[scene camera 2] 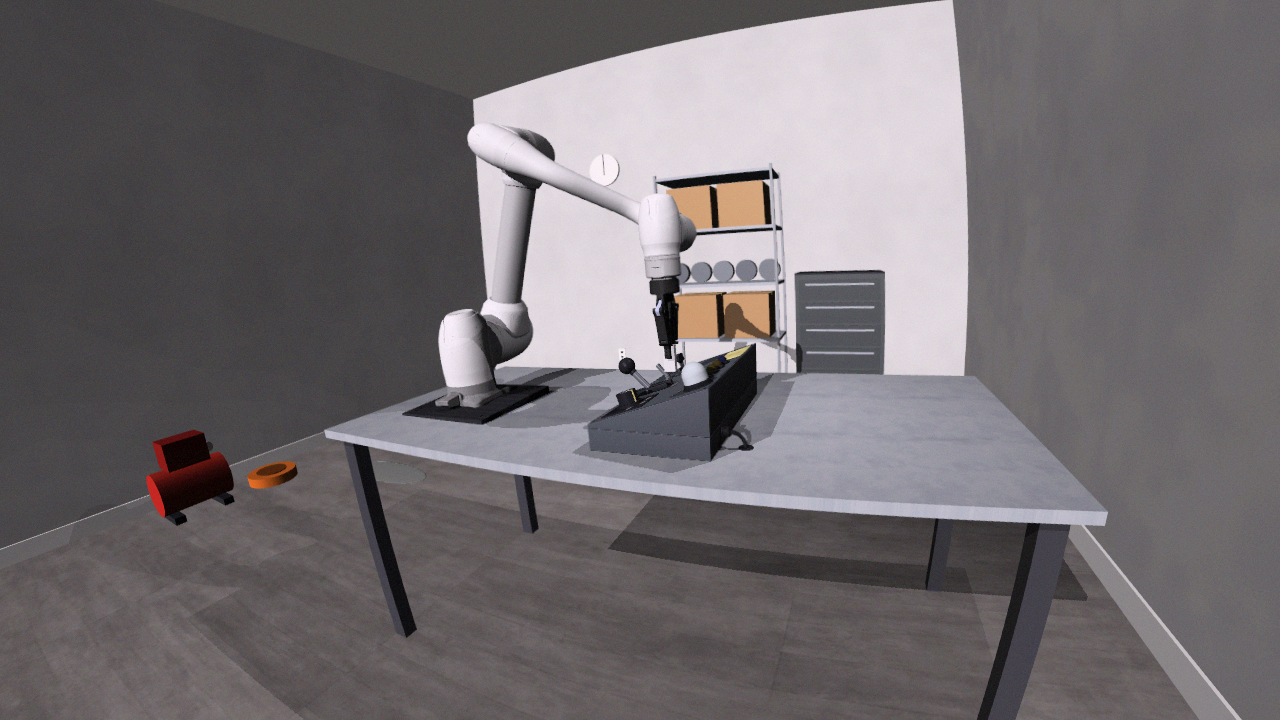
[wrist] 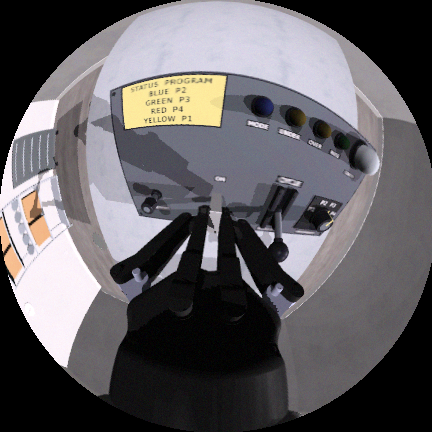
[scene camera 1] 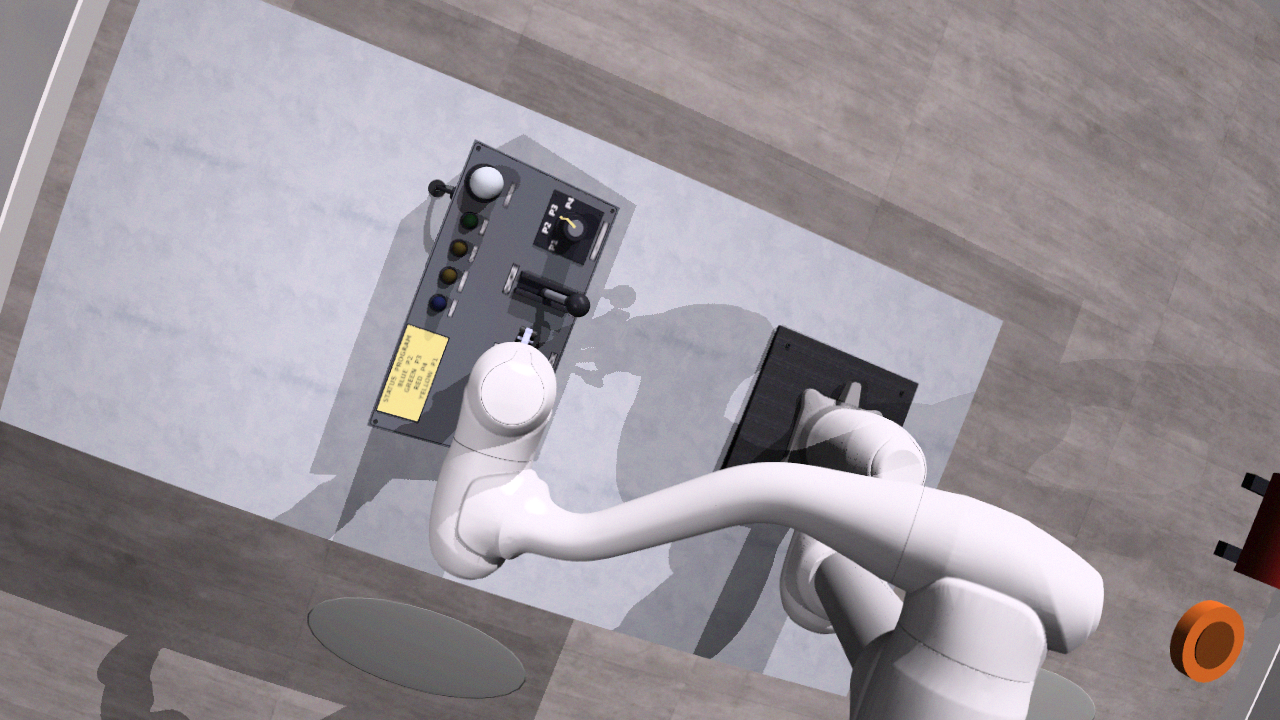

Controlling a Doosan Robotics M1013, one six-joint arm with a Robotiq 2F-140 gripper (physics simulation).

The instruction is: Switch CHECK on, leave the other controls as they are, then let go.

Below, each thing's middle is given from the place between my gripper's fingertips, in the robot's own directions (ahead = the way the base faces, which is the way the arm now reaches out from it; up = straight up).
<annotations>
The grey control panel [scene camera 1: 496, 249] lies 8 cm ahead of my hand, 7 cm to the right of it and 1 cm below it. The rest, counted from my hand: rotary selector [scene camera 1: 570, 227] 24 cm to the right, 2 cm behind, 1 cm below.
</annotations>
